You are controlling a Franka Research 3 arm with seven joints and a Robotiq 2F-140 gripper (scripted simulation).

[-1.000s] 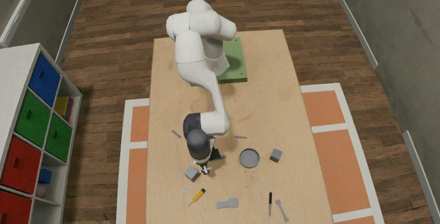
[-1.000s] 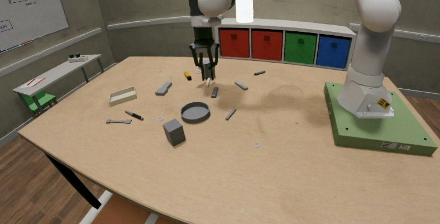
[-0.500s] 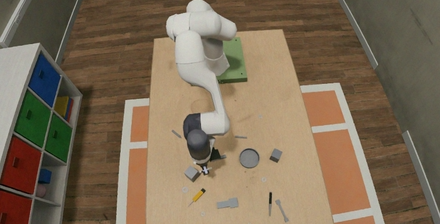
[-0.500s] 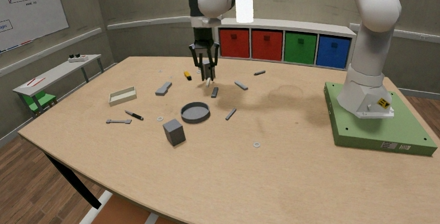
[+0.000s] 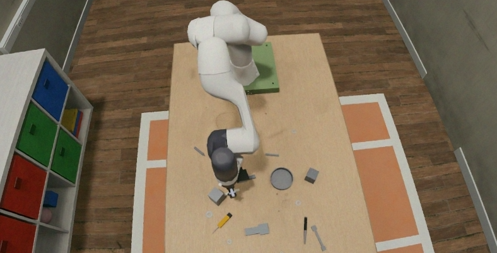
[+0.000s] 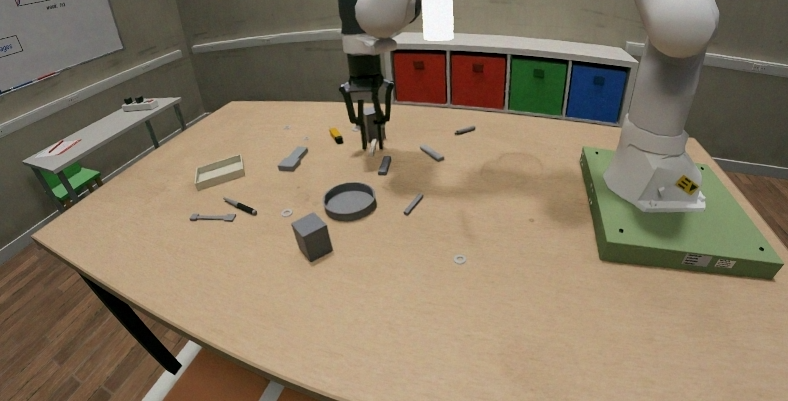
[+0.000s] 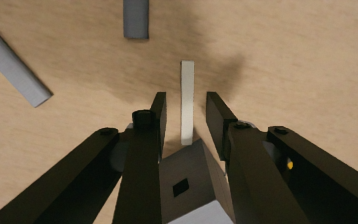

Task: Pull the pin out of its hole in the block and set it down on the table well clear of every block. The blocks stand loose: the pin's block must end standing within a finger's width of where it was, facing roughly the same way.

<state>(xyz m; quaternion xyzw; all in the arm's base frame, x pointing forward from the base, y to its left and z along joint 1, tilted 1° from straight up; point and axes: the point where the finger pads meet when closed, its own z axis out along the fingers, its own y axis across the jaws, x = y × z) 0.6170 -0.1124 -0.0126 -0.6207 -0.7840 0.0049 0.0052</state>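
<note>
The cream pin lies 30 mm below my hand. The rest, counted from my hand: lighter bar 150 mm behind, 30 mm below; then yellow utility knife 130 mm ahead, 50 mm to the right, 30 mm below; then round grey dish 240 mm to the left, 40 mm behind, 30 mm below.
</note>
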